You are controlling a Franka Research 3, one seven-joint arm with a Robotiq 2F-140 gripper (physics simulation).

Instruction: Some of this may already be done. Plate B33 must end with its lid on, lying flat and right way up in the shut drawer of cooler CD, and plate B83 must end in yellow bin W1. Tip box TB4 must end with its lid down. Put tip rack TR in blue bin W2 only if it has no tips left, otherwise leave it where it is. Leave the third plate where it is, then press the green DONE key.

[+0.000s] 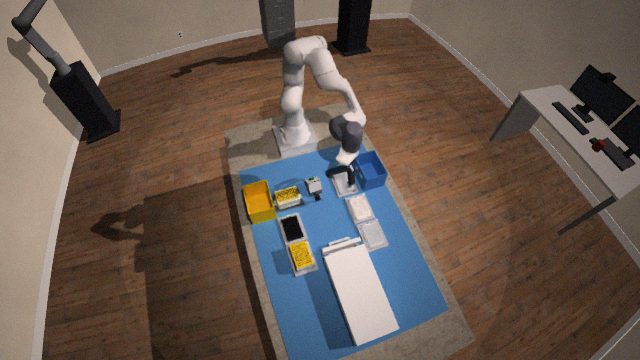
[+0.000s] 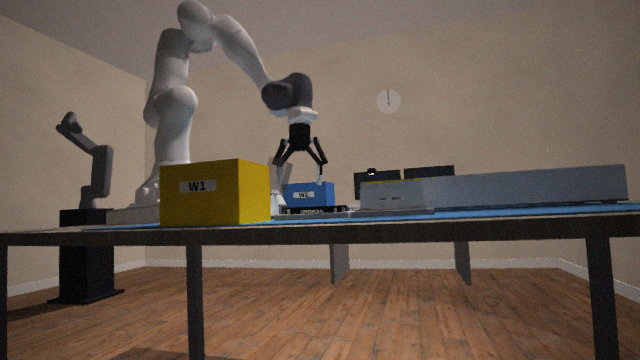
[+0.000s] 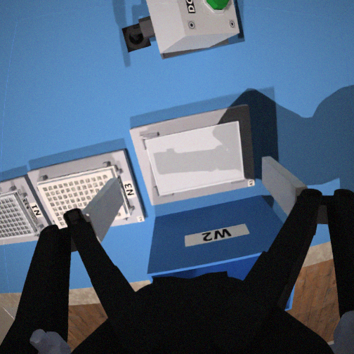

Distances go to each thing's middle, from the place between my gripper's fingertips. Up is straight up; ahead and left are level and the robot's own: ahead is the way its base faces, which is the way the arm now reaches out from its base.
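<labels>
A cooler CD (image 2: 604, 183) is 550 mm ahead of my hand, 220 mm to the right of it and 60 mm below. As for the lid-like panel (image 3: 209, 155), that's 90 mm below my hand, 10 mm behind it and 10 mm to the left. Of the things named here, the lid-like panel is the nearest to my hand, going by their middles.
</labels>
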